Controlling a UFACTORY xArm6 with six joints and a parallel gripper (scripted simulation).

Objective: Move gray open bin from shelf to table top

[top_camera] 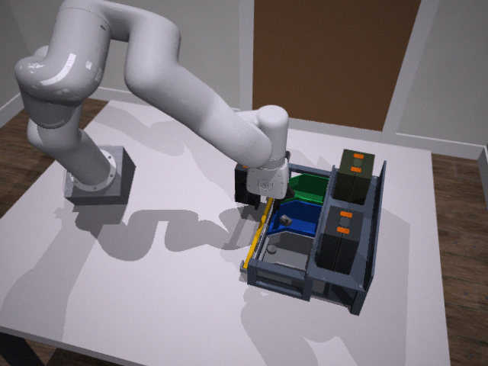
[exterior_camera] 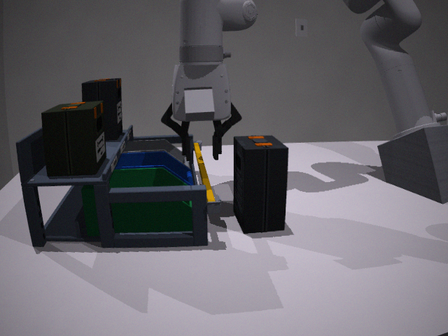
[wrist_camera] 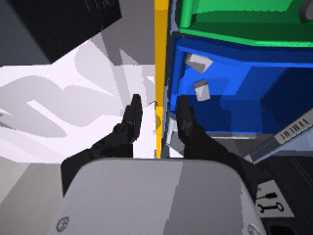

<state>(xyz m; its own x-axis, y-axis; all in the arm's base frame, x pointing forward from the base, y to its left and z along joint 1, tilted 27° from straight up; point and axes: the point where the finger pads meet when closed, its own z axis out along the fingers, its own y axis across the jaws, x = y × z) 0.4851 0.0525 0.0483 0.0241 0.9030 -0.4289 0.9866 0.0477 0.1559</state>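
Now: the yellow bar 40 mm below my hand. The rest, counted from my hand: gray open bin 100 mm ahead, 110 mm to the right, 50 mm below; blue bin 100 mm ahead, 50 mm below; dark box 80 mm behind, 110 mm to the left, 30 mm below.
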